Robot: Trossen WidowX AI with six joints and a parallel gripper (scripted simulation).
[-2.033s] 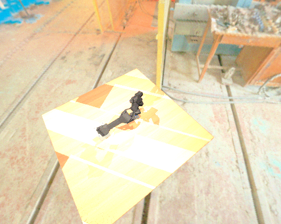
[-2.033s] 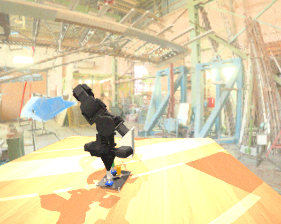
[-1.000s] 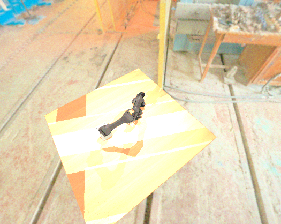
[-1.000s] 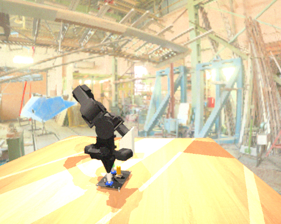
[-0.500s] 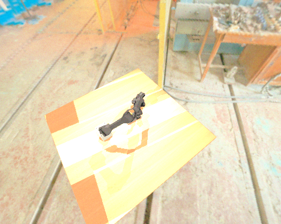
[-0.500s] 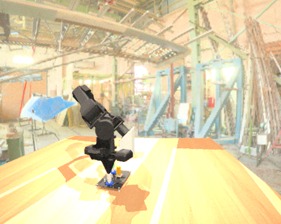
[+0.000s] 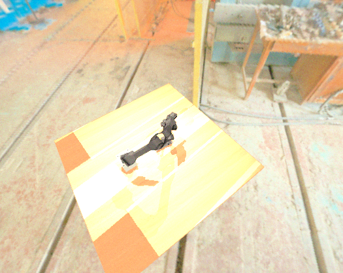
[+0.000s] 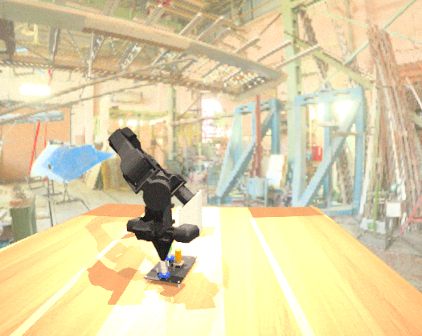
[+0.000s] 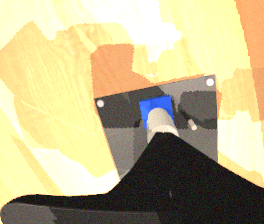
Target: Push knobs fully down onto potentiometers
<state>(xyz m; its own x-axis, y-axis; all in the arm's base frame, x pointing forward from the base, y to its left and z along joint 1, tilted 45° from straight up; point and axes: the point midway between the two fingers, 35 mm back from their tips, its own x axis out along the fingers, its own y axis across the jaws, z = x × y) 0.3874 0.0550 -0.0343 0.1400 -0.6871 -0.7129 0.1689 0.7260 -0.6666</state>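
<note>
Right now the orange knob is 7 cm behind my gripper tip, 1 cm to the left of it and 1 cm below it.
</note>
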